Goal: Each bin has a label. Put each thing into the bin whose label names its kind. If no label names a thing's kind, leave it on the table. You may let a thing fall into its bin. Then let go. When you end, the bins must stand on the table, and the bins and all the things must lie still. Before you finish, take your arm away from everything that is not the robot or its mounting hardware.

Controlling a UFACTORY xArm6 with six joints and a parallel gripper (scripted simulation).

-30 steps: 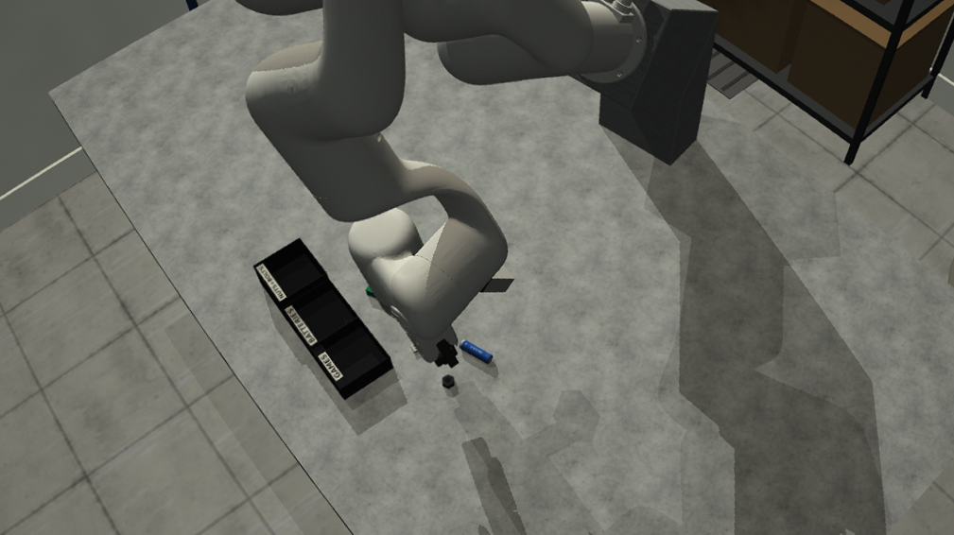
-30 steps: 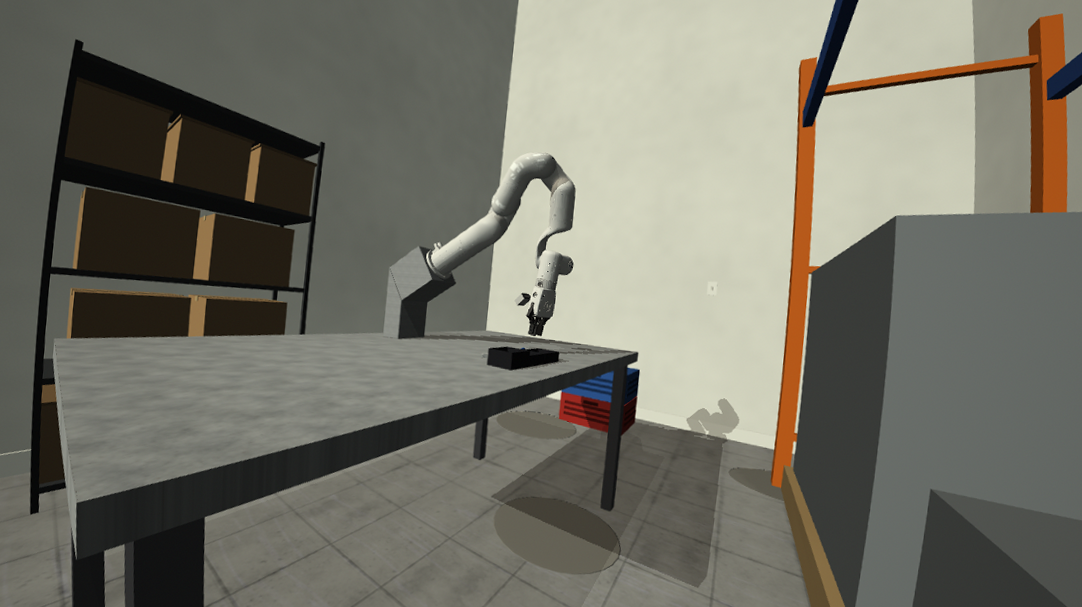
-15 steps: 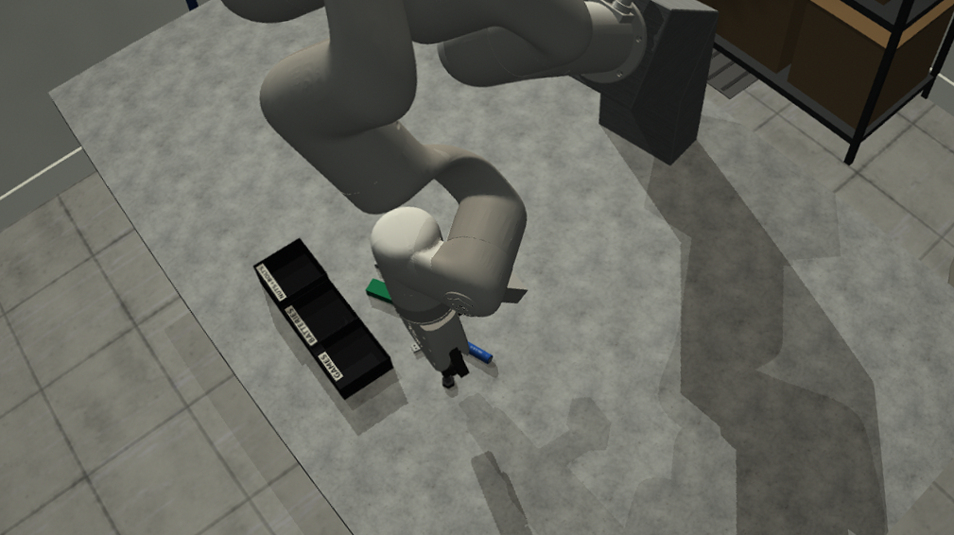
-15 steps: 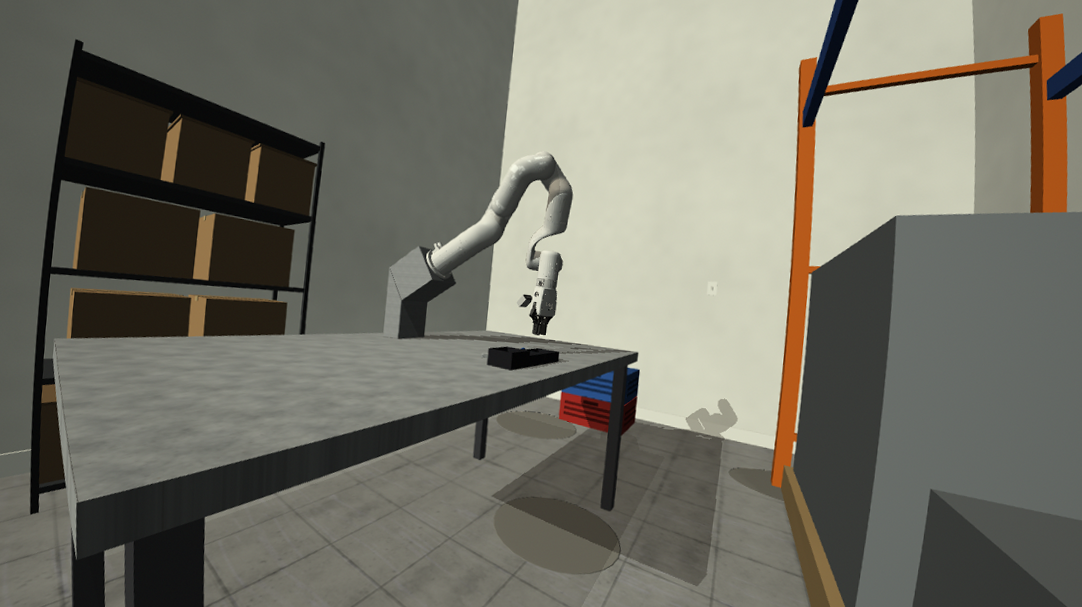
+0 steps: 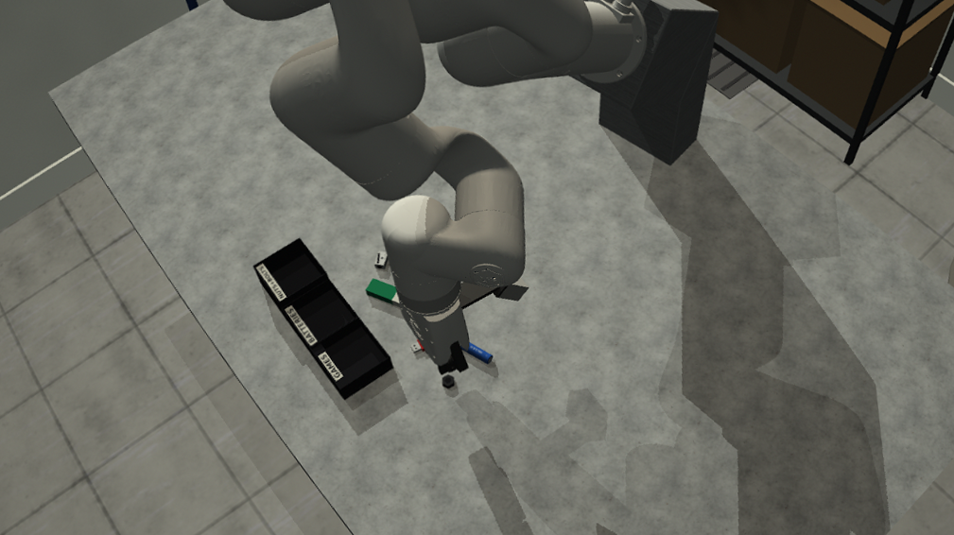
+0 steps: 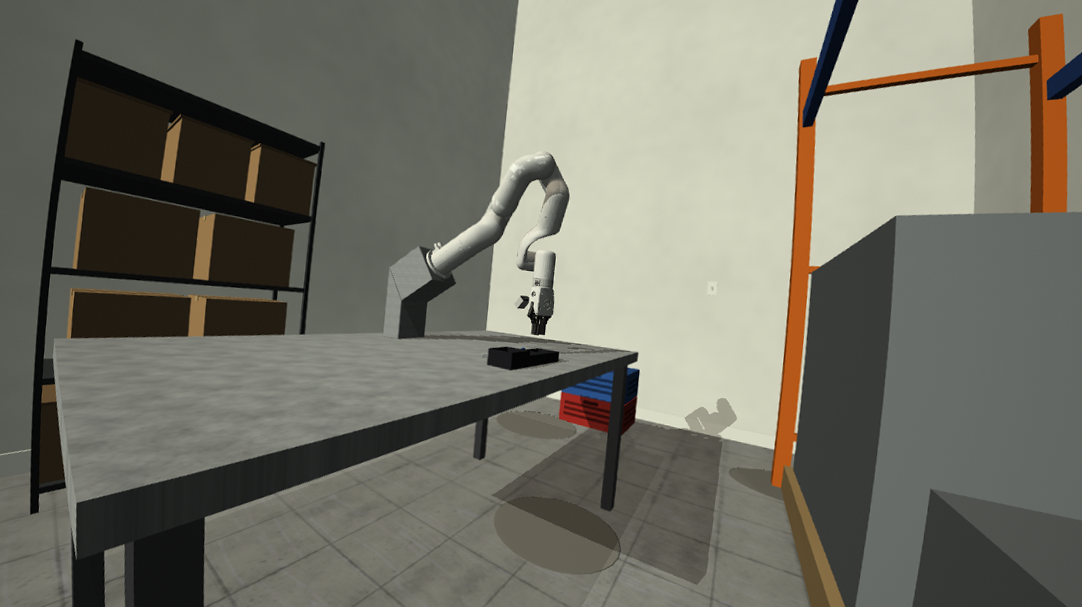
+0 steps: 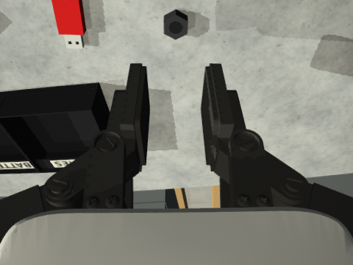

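My gripper is now 90 mm above the black cube. Also, from my hand: blue battery: 60 mm behind, 20 mm to the right, 80 mm below; red USB stick: 10 mm behind, 70 mm to the right, 90 mm below; green battery: 50 mm behind, 120 mm to the right, 80 mm below.
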